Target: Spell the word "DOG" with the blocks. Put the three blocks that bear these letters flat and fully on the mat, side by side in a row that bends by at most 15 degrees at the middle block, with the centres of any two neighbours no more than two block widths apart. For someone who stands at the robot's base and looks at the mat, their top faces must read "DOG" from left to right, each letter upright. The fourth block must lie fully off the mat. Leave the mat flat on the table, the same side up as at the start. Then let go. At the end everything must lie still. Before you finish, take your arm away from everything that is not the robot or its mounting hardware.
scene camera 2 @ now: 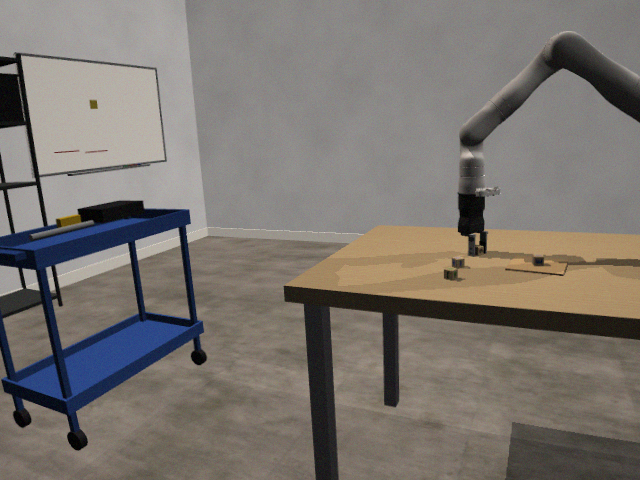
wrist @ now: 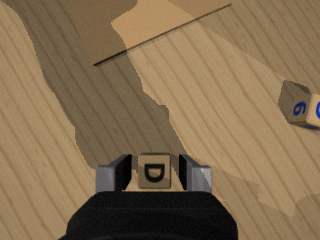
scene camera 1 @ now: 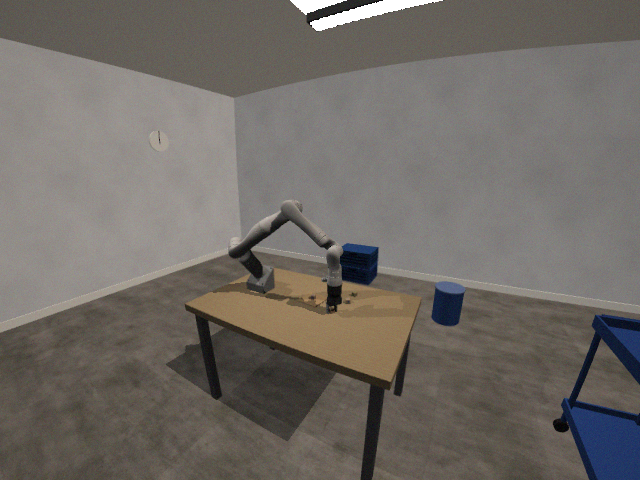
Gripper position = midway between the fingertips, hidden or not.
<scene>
In view: the gripper [scene camera 2: 477, 254].
The gripper shows as well in the wrist view [wrist: 155, 166].
</scene>
